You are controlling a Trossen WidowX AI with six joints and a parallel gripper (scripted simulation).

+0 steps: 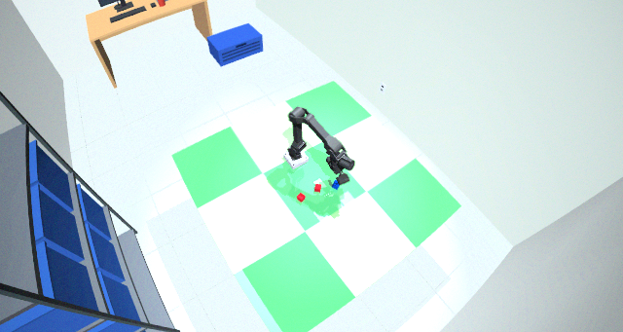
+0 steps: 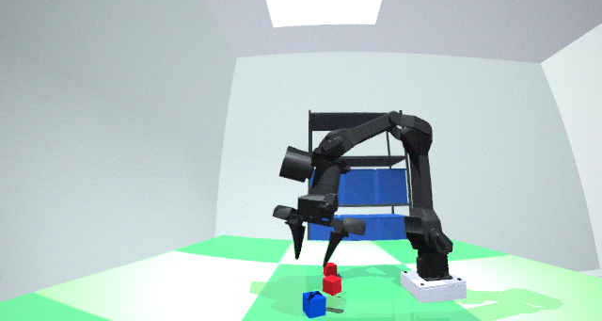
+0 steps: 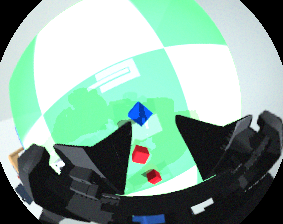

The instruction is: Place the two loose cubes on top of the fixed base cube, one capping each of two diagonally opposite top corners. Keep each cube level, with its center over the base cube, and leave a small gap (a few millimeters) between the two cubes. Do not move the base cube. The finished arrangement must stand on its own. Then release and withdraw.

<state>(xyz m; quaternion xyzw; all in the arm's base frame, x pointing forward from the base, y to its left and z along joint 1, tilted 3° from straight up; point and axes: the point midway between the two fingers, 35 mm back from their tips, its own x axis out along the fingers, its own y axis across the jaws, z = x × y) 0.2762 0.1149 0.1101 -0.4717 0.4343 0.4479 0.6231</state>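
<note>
Now: gripper tip 10 cm to the left of the red cube, 8 cm above it and 4 cm past it. From my gripper tip the other things lie so: blue base cube (8 cm below, 1 cm behind).
</note>
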